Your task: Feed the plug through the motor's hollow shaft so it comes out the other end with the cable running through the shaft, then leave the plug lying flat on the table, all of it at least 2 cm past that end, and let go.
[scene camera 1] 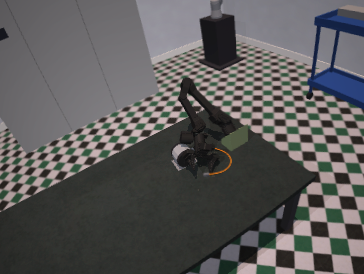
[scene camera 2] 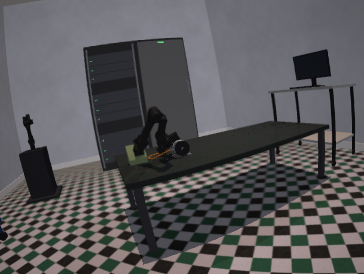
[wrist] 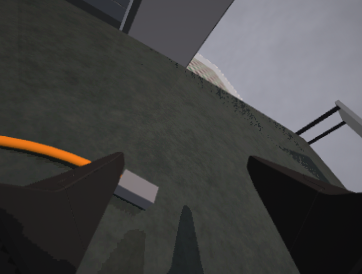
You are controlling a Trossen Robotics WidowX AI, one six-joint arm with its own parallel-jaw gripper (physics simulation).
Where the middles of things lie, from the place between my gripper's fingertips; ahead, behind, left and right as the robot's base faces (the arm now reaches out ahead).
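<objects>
The grey plug (wrist: pixel 131 187) is sitting 2 cm behind my hand, and it's 4 cm below it too.
</objects>
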